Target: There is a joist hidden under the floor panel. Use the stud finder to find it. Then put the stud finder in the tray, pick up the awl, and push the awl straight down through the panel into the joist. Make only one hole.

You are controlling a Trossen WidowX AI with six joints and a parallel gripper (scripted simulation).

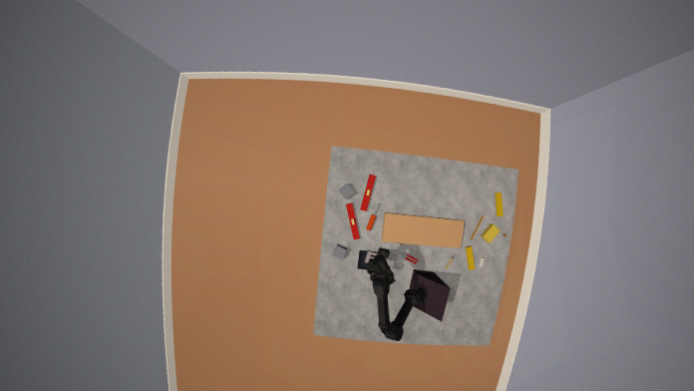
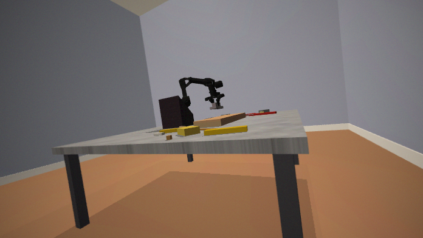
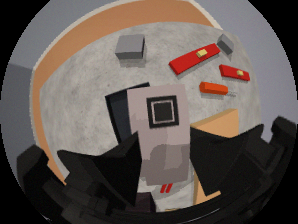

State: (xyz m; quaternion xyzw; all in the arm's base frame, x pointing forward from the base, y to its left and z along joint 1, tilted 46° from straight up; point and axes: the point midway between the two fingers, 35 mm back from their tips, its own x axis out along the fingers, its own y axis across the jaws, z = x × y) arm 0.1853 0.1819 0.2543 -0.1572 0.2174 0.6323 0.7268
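The dark tray lies 5 cm behind my gripper tip and 11 cm below it. Also, from my gripper tip: awl 1 cm ahead, 53 cm to the right, 12 cm below; then square indicator window 2 cm to the left, 3 cm above; then stud finder 1 cm to the left, 2 cm above.
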